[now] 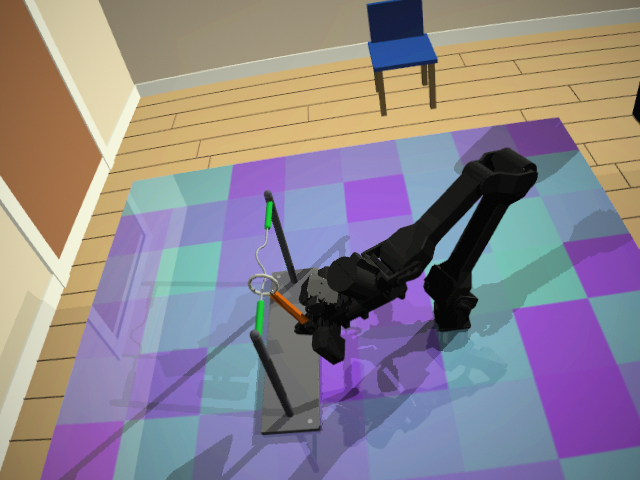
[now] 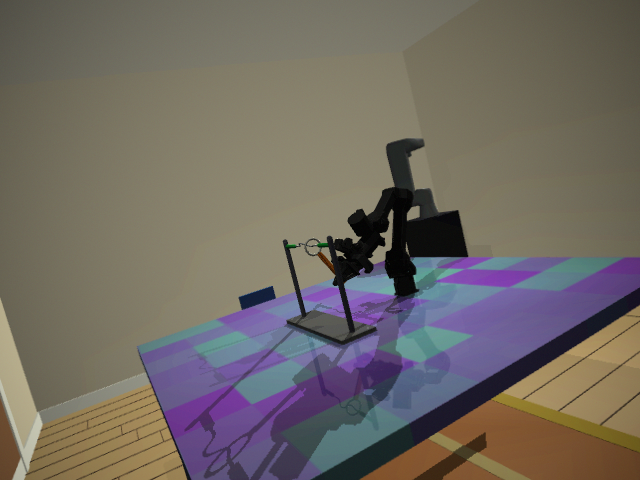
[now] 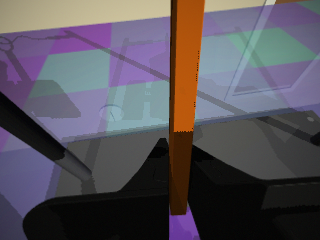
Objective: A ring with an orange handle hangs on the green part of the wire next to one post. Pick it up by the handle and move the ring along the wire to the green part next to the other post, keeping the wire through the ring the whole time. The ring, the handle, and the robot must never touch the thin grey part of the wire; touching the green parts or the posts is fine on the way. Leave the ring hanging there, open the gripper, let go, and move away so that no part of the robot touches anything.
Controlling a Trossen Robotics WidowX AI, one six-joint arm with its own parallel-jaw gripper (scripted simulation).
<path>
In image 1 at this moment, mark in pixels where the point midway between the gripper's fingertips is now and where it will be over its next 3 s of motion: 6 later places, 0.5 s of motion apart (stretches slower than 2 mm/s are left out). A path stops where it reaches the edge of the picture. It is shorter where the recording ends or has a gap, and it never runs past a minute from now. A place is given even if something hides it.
The gripper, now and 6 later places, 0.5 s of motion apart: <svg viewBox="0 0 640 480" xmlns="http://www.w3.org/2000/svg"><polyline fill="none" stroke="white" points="295,330 294,334 294,339 294,345 293,351 295,356 306,351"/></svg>
</path>
